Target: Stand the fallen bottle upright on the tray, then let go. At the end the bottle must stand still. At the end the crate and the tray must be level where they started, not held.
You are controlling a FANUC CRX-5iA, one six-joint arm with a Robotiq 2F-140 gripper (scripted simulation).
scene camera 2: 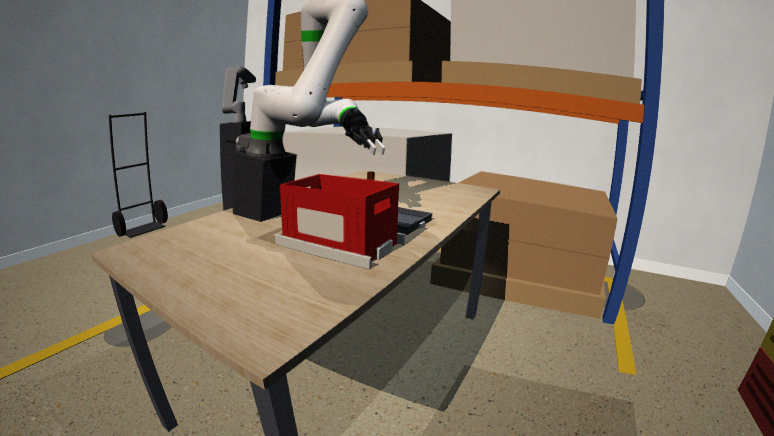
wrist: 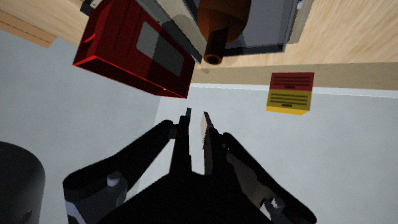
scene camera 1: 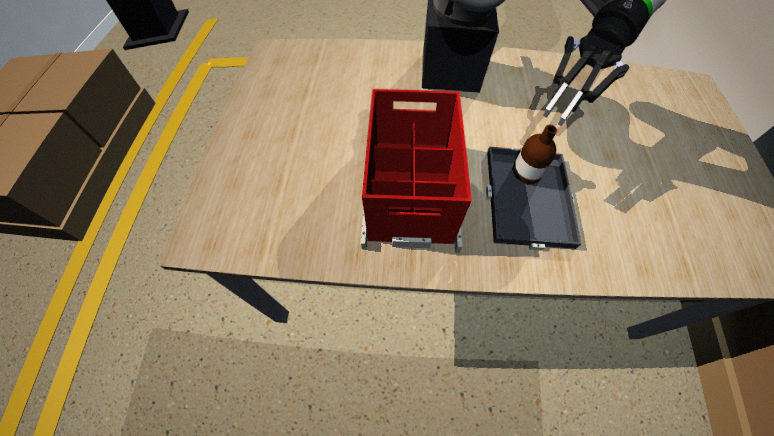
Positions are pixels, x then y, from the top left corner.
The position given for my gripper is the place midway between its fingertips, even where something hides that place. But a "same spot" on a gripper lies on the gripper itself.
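Scene:
My gripper is visible in scene camera 1, scene camera 2 and the wrist view (195,116). On my gripper, (scene camera 2: 369,143) and (scene camera 1: 558,91) are the same spot.

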